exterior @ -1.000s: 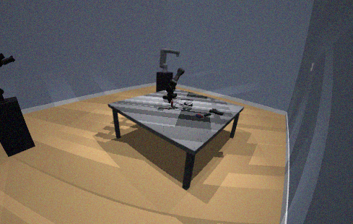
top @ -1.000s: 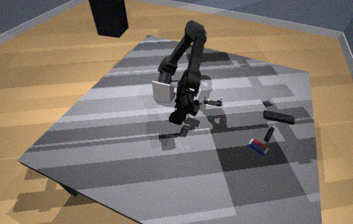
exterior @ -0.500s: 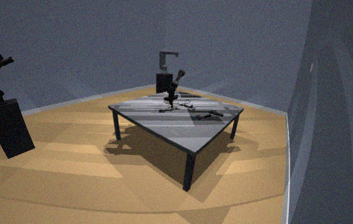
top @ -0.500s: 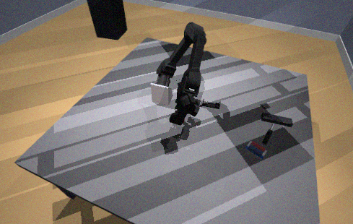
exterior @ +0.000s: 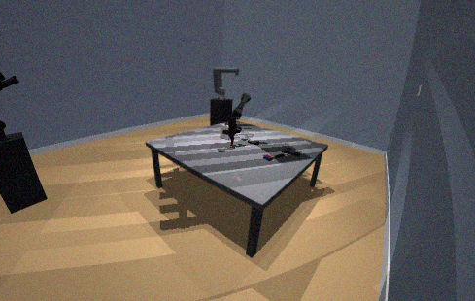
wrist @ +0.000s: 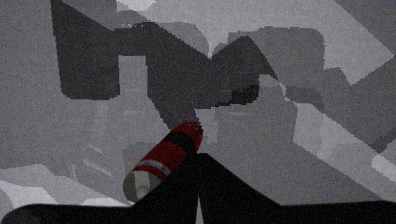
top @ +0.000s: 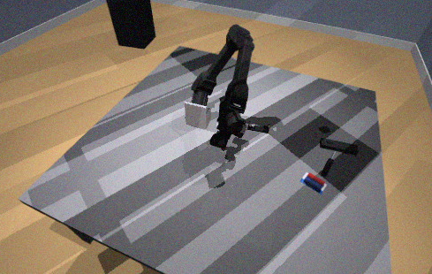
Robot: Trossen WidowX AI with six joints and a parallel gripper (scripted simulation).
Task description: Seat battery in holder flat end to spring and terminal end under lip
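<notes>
Right now my gripper tip is 10 mm to the right of the battery and 10 mm above it. Round my gripper tip: small dark square 450 mm ahead, 250 mm to the left, 50 mm below; then long black block 510 mm ahead, 140 mm to the left, 30 mm below; then black-handled tool 460 mm ahead, 40 mm to the left, 40 mm below.
</notes>
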